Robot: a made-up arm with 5 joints. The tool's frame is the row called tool. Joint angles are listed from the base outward. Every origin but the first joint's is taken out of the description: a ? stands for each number. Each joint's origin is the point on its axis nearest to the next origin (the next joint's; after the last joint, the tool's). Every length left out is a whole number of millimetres.
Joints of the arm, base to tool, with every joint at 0 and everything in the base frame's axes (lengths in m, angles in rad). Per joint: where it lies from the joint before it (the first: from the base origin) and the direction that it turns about. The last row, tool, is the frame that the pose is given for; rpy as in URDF.
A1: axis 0 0 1 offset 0.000 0.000 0.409
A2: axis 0 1 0 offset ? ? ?
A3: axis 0 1 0 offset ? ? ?
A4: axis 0 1 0 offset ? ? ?
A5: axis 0 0 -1 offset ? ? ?
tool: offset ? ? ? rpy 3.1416 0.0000 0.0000
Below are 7 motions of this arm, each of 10 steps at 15 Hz.
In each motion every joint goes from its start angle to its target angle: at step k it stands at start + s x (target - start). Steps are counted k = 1, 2, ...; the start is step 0. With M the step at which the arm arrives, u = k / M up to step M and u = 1 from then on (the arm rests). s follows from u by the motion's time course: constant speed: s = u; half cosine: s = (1 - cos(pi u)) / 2; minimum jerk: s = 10 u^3 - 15 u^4 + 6 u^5.
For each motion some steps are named. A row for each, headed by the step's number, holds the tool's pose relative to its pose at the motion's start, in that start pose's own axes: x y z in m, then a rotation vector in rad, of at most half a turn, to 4 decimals.
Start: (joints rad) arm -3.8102 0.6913 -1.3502 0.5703 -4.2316
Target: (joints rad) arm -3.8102 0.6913 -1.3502 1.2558 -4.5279
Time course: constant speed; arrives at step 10
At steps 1, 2, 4, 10:
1: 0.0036 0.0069 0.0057 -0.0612 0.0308 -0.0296
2: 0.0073 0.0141 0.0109 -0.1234 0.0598 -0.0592
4: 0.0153 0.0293 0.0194 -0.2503 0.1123 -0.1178
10: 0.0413 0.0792 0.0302 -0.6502 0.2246 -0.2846

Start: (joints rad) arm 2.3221 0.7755 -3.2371 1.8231 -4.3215
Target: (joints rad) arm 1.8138 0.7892 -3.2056 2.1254 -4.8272
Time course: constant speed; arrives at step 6
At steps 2, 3, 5, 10:
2: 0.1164 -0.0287 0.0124 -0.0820 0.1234 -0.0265
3: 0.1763 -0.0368 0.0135 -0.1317 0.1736 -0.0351
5: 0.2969 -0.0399 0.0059 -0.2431 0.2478 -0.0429
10: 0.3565 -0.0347 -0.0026 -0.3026 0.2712 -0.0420

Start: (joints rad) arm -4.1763 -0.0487 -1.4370 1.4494 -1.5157
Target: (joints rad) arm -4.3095 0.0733 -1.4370 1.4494 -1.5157
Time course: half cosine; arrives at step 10
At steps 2, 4, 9, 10:
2: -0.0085 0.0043 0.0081 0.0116 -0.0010 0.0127
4: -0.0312 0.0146 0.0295 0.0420 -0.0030 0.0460
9: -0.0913 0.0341 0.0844 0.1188 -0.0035 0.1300
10: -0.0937 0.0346 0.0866 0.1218 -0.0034 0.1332

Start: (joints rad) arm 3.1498 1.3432 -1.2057 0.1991 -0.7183
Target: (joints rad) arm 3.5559 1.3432 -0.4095 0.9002 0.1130
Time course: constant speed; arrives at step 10
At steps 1, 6, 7, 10:
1: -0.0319 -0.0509 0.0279 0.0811 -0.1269 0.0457
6: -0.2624 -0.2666 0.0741 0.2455 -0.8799 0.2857
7: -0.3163 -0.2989 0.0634 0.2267 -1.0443 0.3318
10: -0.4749 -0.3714 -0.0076 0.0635 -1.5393 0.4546

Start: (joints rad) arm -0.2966 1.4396 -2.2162 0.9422 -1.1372
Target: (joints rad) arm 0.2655 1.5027 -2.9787 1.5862 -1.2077
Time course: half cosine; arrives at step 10
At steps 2, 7, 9, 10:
2: 0.0509 -0.0097 -0.0314 -0.0084 -0.0057 -0.0597
7: 0.3725 -0.2309 -0.2610 -0.0651 -0.0417 -0.4976
9: 0.4276 -0.3238 -0.3162 -0.0782 -0.0495 -0.6119
10: 0.4338 -0.3371 -0.3234 -0.0800 -0.0505 -0.6273

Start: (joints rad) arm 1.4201 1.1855 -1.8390 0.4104 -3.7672
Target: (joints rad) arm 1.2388 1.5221 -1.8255 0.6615 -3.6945
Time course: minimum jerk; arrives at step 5
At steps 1, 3, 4, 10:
1: 0.0163 0.0000 0.0171 -0.0184 0.0296 0.0144
3: 0.2055 0.0288 0.1773 -0.2279 0.3409 0.1735
4: 0.2877 0.0563 0.2299 -0.3211 0.4657 0.2396
10: 0.3061 0.0637 0.2405 -0.3424 0.4932 0.2542

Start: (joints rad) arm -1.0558 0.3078 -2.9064 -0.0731 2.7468
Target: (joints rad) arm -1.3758 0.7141 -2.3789 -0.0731 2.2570
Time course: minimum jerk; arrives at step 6
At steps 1, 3, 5, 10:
1: 0.0266 0.0067 0.0050 -0.0081 0.0326 -0.0274
3: 0.3920 0.0468 -0.0077 -0.1403 0.4589 -0.3634
5: 0.7340 0.0078 -0.1660 -0.3272 0.8857 -0.6307
10: 0.7570 0.0024 -0.1836 -0.3440 0.9182 -0.6472

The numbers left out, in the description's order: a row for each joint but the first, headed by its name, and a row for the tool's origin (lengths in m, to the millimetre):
A2: 0.000 0.000 0.000
A3: 0.074 0.000 0.391
A4: 0.119 0.000 -0.526
A5: 0.087 0.000 -0.110
tool: 0.000 0.000 0.000

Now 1 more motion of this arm.
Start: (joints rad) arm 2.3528 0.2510 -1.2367 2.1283 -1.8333
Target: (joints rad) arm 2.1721 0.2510 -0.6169 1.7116 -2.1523
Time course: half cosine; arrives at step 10
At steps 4, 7, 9, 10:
4: -0.0495 0.0524 0.0969 0.0486 0.0767 -0.0862
7: -0.0900 0.0929 0.2428 0.0979 0.1863 -0.2034
9: -0.0972 0.1000 0.3056 0.1130 0.2335 -0.2524
10: -0.0978 0.1005 0.3142 0.1149 0.2400 -0.2590

